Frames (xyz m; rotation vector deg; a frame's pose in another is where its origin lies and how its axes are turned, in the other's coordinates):
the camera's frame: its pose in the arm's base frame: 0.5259 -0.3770 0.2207 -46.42 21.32 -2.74
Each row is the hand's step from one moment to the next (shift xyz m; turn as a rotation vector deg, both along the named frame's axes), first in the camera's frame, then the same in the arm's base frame.
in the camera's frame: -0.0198 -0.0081 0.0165 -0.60 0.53 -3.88
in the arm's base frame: -0.0120 0.0095 0.0222 -1.94 -2.23 -2.63
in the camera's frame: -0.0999 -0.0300 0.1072 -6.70 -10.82 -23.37
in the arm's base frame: -0.0536 0.0724 0.1194 -13.19 -22.59 -4.89
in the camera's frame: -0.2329 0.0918 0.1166 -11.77 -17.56 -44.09
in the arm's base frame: -0.1867 0.1875 0.0790 -24.36 -40.79 -11.54
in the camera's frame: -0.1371 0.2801 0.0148 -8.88 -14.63 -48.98
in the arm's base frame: -0.1508 0.2292 -0.1490 -23.63 -42.71 -17.59
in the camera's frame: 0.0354 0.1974 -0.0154 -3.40 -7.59 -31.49
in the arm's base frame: 0.0082 0.1194 -0.1617 -13.22 -26.62 -13.32
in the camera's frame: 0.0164 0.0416 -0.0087 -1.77 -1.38 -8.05
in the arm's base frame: 0.0082 0.0197 -0.0402 -4.28 -6.25 -3.53
